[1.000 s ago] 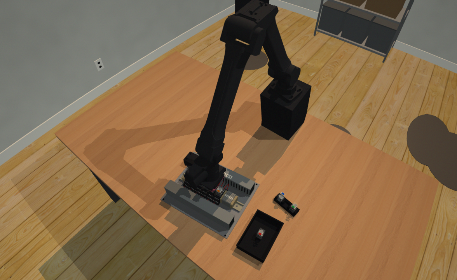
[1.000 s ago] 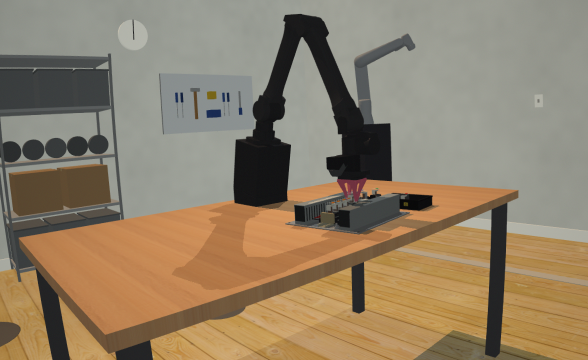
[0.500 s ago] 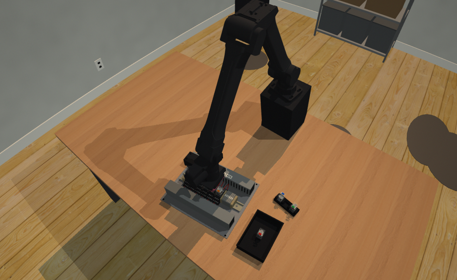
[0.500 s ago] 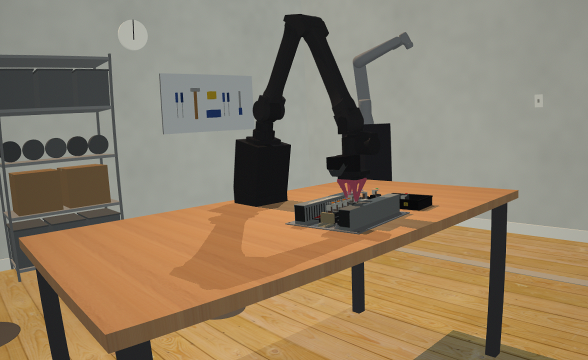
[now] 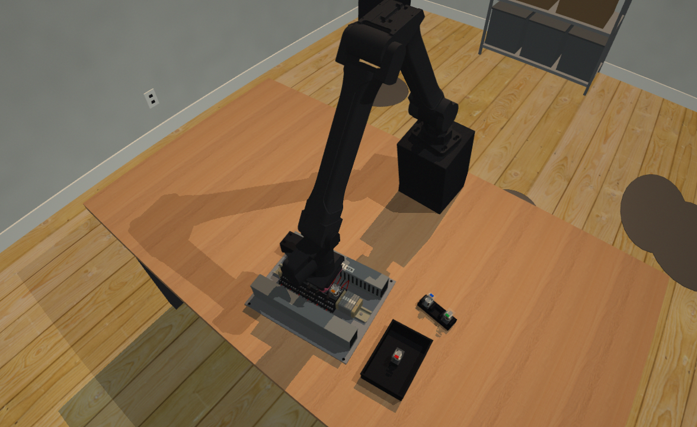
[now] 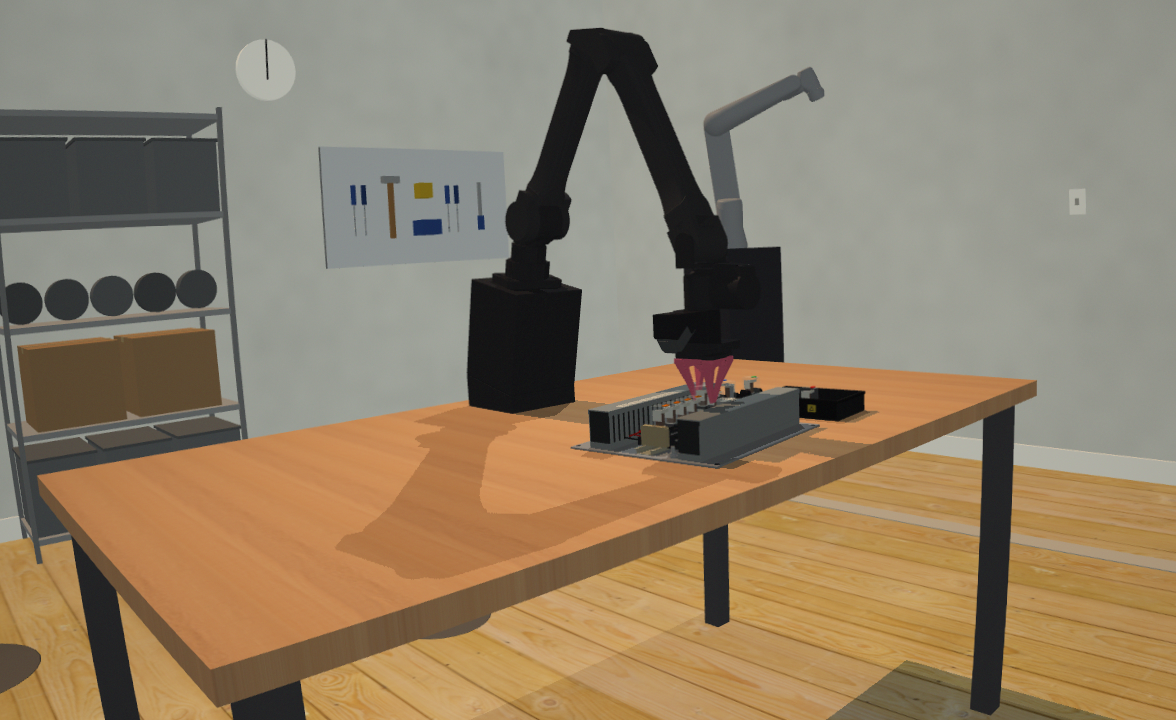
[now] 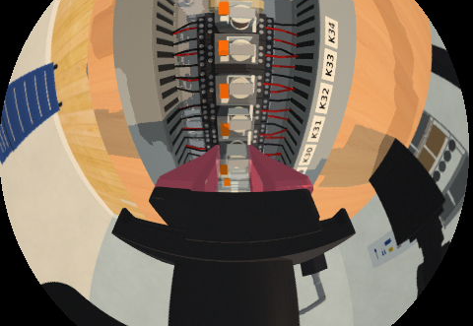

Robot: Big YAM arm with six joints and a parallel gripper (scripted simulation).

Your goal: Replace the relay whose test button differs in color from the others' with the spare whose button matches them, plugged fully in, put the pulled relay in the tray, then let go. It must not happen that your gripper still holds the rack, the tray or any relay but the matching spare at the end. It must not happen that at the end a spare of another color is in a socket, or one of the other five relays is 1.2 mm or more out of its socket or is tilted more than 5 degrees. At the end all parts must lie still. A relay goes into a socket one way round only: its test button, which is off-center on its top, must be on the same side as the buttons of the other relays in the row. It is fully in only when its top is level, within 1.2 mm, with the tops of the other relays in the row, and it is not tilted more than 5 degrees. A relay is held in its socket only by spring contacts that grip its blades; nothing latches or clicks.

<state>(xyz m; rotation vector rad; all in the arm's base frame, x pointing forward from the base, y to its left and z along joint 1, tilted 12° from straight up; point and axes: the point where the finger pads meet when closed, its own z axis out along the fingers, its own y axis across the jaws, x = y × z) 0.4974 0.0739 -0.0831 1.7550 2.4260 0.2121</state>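
Right now my hand is 60 mm above the grey relay panel and 20 mm to the left of it. From my hand the other things lie so: blue-button relay 200 mm to the left, 180 mm behind, 30 mm below; black tray 250 mm to the left, 50 mm below, 20 mm behind; black spare holder 230 mm to the left, 190 mm behind, 50 mm below.
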